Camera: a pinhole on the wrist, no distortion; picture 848 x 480 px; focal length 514.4 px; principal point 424.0 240.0 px. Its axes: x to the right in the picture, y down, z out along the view. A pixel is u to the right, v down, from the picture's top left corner.
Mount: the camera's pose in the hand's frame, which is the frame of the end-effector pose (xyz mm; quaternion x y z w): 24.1 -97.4 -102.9 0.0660 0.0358 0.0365 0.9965
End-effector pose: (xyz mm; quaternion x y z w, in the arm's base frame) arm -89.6 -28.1 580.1 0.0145 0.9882 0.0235 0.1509
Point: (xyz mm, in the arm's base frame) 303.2 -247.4 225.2
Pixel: 92 206
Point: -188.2 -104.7 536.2
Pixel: 754 356
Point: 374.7 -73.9 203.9
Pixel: 64 375
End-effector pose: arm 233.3 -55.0 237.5 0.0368 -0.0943 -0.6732 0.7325
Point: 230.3 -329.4 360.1
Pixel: outside the picture
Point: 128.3 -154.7 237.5
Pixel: 670 226
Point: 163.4 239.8 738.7
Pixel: 153 459
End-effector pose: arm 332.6 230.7 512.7 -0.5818 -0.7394 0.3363 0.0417
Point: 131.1 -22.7 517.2
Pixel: 58 167
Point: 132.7 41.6 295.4
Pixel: 325 353
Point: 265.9 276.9 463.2
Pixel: outside the picture
